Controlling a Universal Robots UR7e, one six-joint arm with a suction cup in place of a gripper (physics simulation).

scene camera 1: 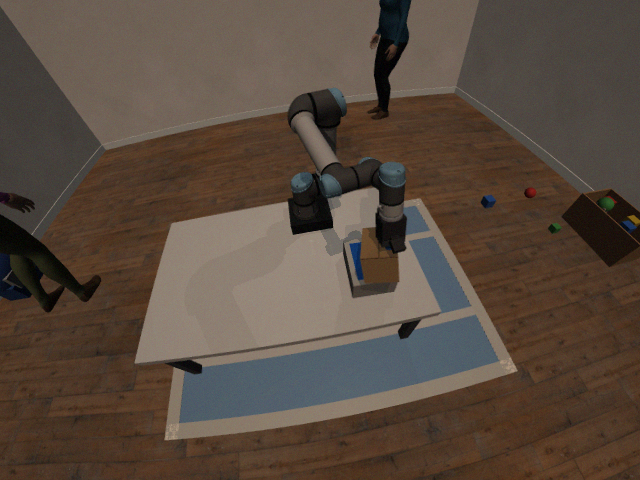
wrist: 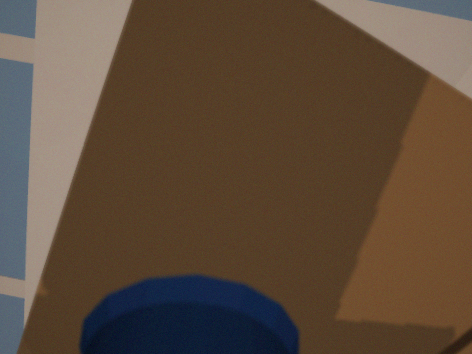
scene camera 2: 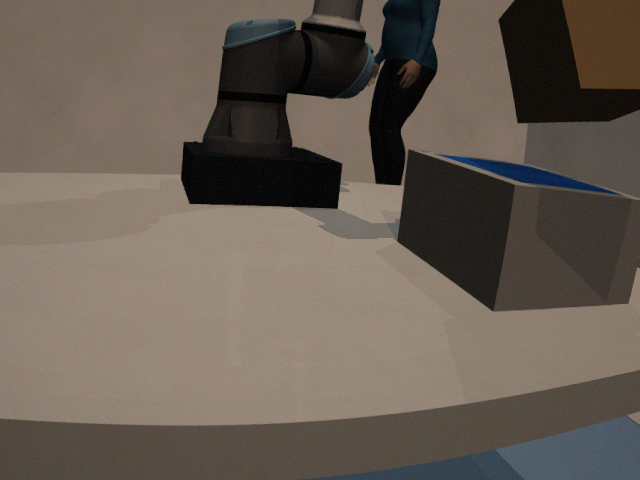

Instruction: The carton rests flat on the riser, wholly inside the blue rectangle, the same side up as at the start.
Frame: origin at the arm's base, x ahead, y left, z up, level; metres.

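Seen in the pictures: hand, tool point: [scene camera 1: 389, 249] [wrist: 205, 300]; arm's base, link origin: [scene camera 1: 306, 210] [scene camera 2: 246, 151].
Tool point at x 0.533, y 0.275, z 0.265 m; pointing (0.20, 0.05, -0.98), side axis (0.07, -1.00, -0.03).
Offsets run from my tool point to a thing's top centre. Level surfaces: height alone.
The brown carton [scene camera 1: 379, 266] [scene camera 2: 610, 46] [wrist: 240, 150] hangs in the air above the grey riser {dx -0.113, dy -0.025, dz -0.218 m} [scene camera 1: 374, 288] [scene camera 2: 454, 227]. In scene camera 2 a gap shows between its underside and the riser's top. The blue rectangle {dx -0.113, dy -0.025, dz -0.218 m} [scene camera 1: 355, 258] [scene camera 2: 527, 173] lies on the riser's top; in scene camera 1 the carton covers much of it. My gripper's blue suction cup [wrist: 190, 320] is on the carton's top face and holds it. In scene camera 1 the cup is mostly hidden by the dark wrist end. The riser does not show in the wrist view.
The riser stands on the white table {dz -0.338 m} [scene camera 1: 206, 310] [scene camera 2: 232, 310], towards its right end. The arm's black base [scene camera 1: 311, 222] [scene camera 2: 258, 178] stands behind and left of it. A person [scene camera 1: 390, 51] [scene camera 2: 403, 77] stands behind the table, another [scene camera 1: 31, 258] at the left.
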